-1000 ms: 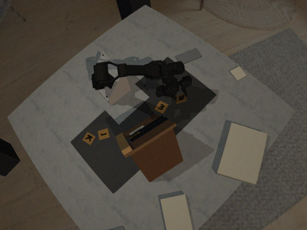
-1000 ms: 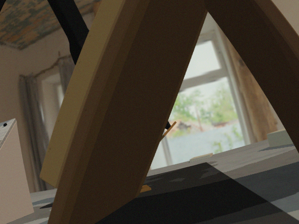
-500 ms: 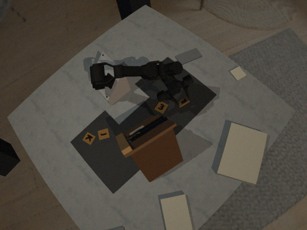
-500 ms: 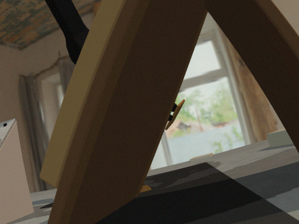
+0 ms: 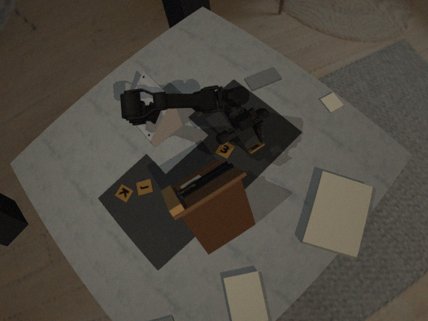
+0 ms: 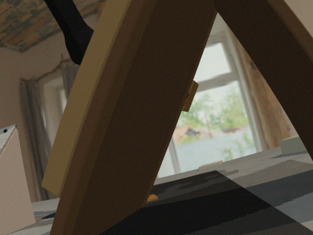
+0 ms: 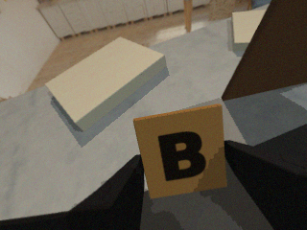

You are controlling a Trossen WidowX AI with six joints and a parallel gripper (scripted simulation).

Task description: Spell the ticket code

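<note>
Now: the white ticket 22 cm to the right of my gripper tip, 10 cm behind it and 7 cm below it. Also, from my gripper tip: cream block (36 cm ahead, 15 cm below, 7 cm to the left); dark mat (20 cm behind, 17 cm below, 14 cm to the right); cream pad (45 cm to the left, 17 cm below, 5 cm ahead).
</note>
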